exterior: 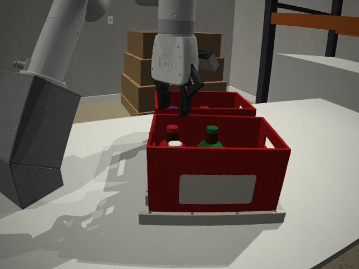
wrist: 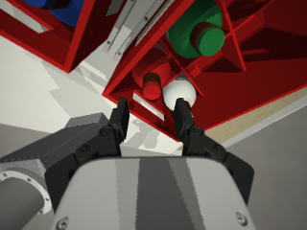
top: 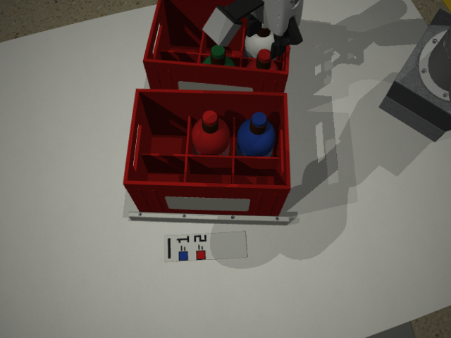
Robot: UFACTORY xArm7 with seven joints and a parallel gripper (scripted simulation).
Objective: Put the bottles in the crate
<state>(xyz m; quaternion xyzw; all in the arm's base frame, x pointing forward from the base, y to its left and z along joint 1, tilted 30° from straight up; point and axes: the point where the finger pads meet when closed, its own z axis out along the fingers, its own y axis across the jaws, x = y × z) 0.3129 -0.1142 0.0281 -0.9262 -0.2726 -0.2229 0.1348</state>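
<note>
Right now the green bottle is 90 mm ahead of my hand, 10 mm to the right of it and 130 mm below it. From my hand the other things lie so: red bottle (110 mm ahead, 130 mm to the left, 130 mm below); then white bottle (10 mm behind, 90 mm to the right, 130 mm below); then blue bottle (20 mm ahead, 140 mm to the left, 130 mm below).
</note>
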